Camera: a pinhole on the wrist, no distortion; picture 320 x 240 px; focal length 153.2 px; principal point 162.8 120.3 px. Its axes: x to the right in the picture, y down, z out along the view. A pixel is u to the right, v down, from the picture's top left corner.
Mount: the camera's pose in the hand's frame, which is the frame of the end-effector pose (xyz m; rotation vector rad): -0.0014 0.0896 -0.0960 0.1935 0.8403 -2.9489
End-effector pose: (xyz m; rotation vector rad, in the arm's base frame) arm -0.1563 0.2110 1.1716 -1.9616 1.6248 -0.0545
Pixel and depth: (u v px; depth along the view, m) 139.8 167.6 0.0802
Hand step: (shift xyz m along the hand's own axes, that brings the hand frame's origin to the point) 0.0048 0.0266 -0.0396
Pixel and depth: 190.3 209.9 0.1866
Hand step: -0.0426 -0.1027 -0.0002
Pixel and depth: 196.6 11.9 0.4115
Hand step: -0.1625 0.1161 0.3895
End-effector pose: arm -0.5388 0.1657 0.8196 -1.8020 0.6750 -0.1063
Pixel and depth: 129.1 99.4 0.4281
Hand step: 0.0423 -0.0842 0.3083
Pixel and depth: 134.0 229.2 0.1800
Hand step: 0.0267 -0.1130 -0.0061
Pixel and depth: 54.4 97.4 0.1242
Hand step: 0.0711 0.0425 0.0306
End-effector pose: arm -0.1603 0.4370 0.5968 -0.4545 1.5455 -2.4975
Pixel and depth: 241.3 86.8 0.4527
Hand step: -0.2871 -0.0732 0.3045
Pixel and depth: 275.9 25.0 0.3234
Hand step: -0.2909 0.0816 0.2478
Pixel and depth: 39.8 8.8 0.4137
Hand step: 0.2548 0.1369 0.4556
